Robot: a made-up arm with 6 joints.
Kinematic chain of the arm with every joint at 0, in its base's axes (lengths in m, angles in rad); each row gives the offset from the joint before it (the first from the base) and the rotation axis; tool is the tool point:
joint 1: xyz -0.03 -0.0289 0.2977 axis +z
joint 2: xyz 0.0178 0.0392 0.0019 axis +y
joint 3: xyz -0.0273 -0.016 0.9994 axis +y
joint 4: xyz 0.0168 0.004 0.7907 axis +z
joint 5: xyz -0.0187 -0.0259 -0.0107 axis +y
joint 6: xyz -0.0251 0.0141 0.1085 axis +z
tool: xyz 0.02 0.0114 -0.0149
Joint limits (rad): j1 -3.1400..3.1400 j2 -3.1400..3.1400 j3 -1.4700..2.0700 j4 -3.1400..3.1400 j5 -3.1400..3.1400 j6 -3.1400..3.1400
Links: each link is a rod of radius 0.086 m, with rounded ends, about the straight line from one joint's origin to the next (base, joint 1, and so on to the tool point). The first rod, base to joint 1, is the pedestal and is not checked.
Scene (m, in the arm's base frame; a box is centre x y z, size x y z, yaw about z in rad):
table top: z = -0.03
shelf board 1: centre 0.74 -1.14 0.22 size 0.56 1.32 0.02 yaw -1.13
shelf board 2: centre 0.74 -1.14 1 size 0.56 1.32 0.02 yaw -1.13
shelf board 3: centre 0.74 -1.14 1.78 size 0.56 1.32 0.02 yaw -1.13
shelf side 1: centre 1.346 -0.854 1 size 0.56 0.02 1.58 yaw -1.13
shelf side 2: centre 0.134 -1.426 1 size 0.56 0.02 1.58 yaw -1.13
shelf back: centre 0.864 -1.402 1 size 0.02 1.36 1.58 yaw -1.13
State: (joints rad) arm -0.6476 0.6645 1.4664 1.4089 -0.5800 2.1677
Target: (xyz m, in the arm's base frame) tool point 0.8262 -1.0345 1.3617
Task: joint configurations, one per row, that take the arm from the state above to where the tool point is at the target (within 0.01 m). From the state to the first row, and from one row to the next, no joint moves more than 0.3 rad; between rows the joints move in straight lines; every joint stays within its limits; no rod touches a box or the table.
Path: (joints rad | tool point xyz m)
1: -0.5482 0.5230 1.7082 1.4394 -0.5985 2.1737 | 0.9068 -0.6963 0.6656
2: -0.4487 0.3815 1.9500 1.4698 -0.6170 2.1797 | 0.7994 -0.5200 0.6597
3: -0.5284 0.1954 1.7173 1.4422 -0.5952 2.1737 | 0.7643 -0.5867 1.0021
4: -0.6081 0.0093 1.4845 1.4145 -0.5734 2.1676 | 0.6067 -0.5692 1.3617
5: -0.6754 0.1823 1.2654 1.3883 -0.5454 2.1618 | 0.7035 -0.7160 1.3910
6: -0.7427 0.3554 1.0463 1.3621 -0.5174 2.1559 | 0.7780 -0.8732 1.3906
7: -0.8100 0.5285 0.8272 1.3359 -0.4894 2.1500 | 0.8262 -1.0345 1.3617

